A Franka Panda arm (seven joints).
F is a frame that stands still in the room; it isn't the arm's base.
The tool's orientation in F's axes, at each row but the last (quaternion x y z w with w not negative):
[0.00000 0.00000 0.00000 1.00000]
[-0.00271 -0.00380 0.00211 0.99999]
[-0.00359 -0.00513 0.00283 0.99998]
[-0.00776 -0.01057 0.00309 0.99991]
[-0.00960 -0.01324 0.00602 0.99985]
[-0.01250 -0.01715 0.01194 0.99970]
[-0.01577 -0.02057 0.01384 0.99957]
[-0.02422 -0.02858 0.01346 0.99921]
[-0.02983 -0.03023 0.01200 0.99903]
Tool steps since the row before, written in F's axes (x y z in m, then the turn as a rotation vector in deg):
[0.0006 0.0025 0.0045 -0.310 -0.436 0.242]
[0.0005 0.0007 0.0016 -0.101 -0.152 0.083]
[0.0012 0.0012 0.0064 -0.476 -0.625 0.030]
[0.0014 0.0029 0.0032 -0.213 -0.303 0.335]
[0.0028 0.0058 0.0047 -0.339 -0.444 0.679]
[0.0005 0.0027 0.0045 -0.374 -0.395 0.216]
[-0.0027 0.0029 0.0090 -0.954 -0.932 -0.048]
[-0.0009 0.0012 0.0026 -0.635 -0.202 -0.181]
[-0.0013 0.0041 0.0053 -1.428 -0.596 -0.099]
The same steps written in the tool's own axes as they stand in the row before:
[0.0006 0.0025 0.0045 -0.310 -0.436 0.242]
[0.0005 0.0007 0.0016 -0.101 -0.152 0.083]
[0.0013 0.0011 0.0064 -0.479 -0.623 0.030]
[0.0015 0.0028 0.0032 -0.208 -0.307 0.335]
[0.0030 0.0057 0.0047 -0.326 -0.453 0.679]
[0.0007 0.0026 0.0045 -0.376 -0.391 0.219]
[-0.0022 0.0027 0.0092 -0.981 -0.904 -0.037]
[-0.0007 0.0011 0.0027 -0.650 -0.177 -0.153]
[-0.0009 0.0038 0.0056 -1.446 -0.557 -0.046]

